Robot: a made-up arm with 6 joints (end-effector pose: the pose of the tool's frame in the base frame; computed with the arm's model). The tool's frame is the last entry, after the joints.
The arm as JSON. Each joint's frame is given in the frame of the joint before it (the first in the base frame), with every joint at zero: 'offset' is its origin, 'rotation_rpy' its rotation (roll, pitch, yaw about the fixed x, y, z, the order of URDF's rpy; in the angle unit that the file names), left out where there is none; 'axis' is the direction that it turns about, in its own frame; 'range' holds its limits. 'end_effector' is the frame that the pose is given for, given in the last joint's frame.
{
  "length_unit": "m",
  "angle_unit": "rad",
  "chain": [
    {
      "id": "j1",
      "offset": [
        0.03,
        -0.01,
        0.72
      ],
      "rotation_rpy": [
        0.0,
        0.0,
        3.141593
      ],
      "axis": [
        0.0,
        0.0,
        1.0
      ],
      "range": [
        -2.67,
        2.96
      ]
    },
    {
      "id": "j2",
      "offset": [
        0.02,
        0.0,
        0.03
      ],
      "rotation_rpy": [
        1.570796,
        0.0,
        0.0
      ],
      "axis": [
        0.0,
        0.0,
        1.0
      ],
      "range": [
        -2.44,
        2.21
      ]
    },
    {
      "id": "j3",
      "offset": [
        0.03,
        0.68,
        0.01
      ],
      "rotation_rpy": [
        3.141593,
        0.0,
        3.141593
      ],
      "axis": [
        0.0,
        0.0,
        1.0
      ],
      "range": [
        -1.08,
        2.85
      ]
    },
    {
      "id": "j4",
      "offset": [
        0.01,
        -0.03,
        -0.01
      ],
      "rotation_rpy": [
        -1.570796,
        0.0,
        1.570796
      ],
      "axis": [
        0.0,
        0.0,
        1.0
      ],
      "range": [
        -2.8,
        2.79
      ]
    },
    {
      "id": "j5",
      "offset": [
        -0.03,
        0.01,
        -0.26
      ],
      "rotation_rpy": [
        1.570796,
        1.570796,
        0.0
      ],
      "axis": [
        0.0,
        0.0,
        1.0
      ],
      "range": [
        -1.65,
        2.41
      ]
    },
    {
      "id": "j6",
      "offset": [
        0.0,
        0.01,
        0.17
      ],
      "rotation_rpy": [
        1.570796,
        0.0,
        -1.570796
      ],
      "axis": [
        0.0,
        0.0,
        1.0
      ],
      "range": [
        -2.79,
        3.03
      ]
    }
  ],
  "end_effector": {
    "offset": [
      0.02,
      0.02,
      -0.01
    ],
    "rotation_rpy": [
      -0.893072,
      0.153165,
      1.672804
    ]
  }
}
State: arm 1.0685 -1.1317 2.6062 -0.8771 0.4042 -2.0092
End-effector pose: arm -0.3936 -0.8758 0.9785 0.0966 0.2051 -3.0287
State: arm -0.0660 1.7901 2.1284 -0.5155 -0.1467 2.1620
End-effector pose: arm 0.9744 -0.1996 0.6257 -0.8542 -1.5833 -0.6061
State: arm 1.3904 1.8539 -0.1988 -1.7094 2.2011 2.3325
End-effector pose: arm 0.0117 0.3705 0.4670 -2.1133 -2.0688 -0.1072
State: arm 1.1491 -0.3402 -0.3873 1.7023 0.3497 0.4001
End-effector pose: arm 0.0188 0.0077 1.5258 0.0954 -1.9783 0.8473
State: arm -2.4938 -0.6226 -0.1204 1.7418 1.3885 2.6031
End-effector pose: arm 0.2844 0.1413 1.5060 -2.1036 0.4172 2.1623
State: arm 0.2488 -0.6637 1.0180 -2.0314 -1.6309 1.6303
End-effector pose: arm -0.3190 0.0426 1.5848 0.8674 -1.5637 1.3164
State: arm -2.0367 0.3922 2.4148 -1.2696 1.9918 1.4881
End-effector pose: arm -0.1069 -0.2758 1.6989 -0.5969 1.5554 -0.3023
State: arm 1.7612 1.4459 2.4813 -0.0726 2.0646 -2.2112
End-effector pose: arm -0.0207 0.8339 1.0557 -1.1140 -0.8433 -2.0522
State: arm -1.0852 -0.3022 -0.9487 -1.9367 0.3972 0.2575
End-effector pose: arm 0.0645 0.1690 1.0682 -1.2643 0.0756 2.0982
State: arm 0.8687 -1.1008 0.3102 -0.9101 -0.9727 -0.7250
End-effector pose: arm -0.2057 -0.3520 1.2586 1.1128 0.9013 0.1898
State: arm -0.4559 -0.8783 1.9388 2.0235 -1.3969 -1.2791
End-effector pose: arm -0.7080 0.4031 1.1289 -1.6575 1.0243 0.4483
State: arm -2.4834 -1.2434 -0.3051 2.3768 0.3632 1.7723
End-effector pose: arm 0.5857 0.2299 1.2080 -1.8408 1.8905 1.3025
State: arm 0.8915 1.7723 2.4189 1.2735 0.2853 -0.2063
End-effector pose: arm 0.5886 0.5705 0.9146 0.7812 -1.6179 -0.1102
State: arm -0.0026 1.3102 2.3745 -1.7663 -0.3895 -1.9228
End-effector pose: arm 0.9301 0.0686 1.1226 1.5083 2.5251 0.4473
